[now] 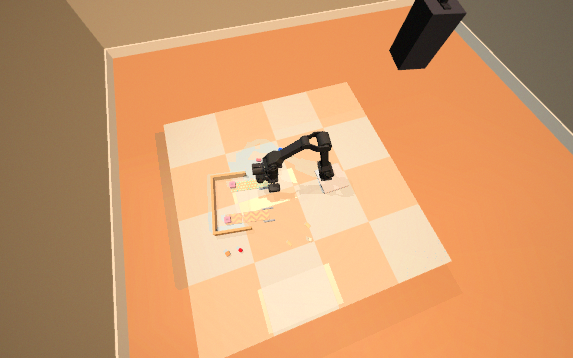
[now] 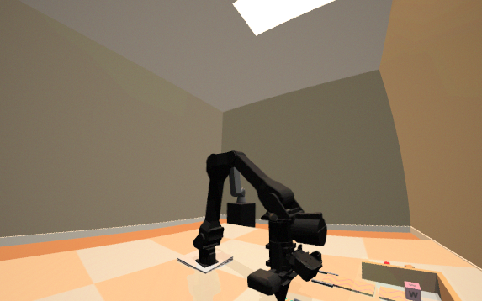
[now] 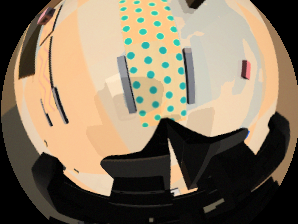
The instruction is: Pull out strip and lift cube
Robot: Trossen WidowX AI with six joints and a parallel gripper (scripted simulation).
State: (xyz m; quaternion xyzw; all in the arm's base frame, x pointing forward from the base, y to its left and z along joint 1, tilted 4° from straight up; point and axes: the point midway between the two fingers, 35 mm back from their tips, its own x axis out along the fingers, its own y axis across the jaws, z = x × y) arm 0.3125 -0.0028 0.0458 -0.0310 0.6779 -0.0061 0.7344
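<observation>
The pink block is 15 cm to the right of my gripper tip and 6 cm ahead of it.
</observation>
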